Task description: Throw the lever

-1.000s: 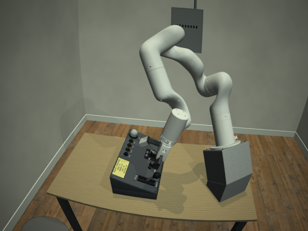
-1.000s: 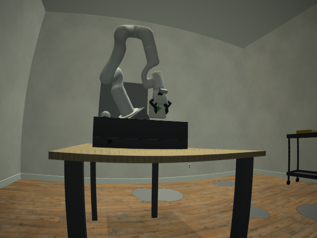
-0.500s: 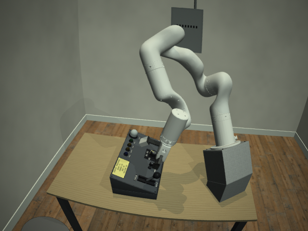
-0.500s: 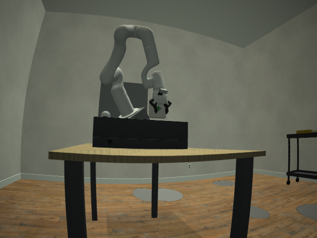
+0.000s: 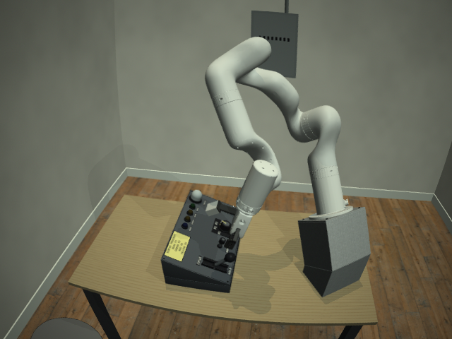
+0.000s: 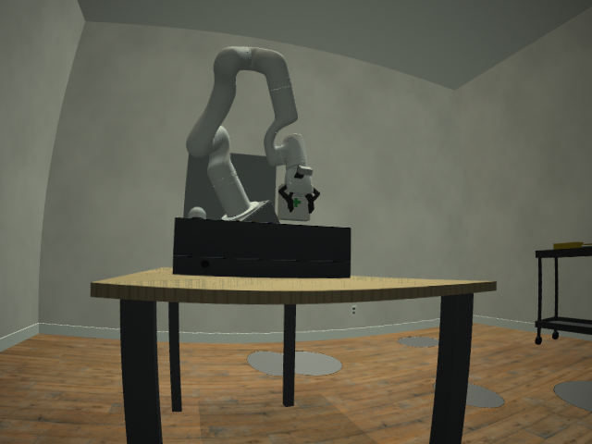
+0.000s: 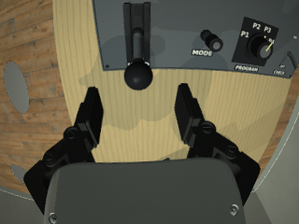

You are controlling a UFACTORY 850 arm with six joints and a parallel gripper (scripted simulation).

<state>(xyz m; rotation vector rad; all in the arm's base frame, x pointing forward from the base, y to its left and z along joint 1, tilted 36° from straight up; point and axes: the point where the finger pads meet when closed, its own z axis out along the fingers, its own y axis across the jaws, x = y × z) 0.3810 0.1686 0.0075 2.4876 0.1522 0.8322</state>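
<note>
Now: hand 30 mm short of the black ball-topped lever and 130 mm above it. From my hand the other things lie so: rotary selector (50 mm ahead, 250 mm to the right, 140 mm below); dark console (70 mm ahead, 180 mm to the right, 160 mm below); mode toggle (40 mm ahead, 120 mm to the right, 130 mm below).
</note>
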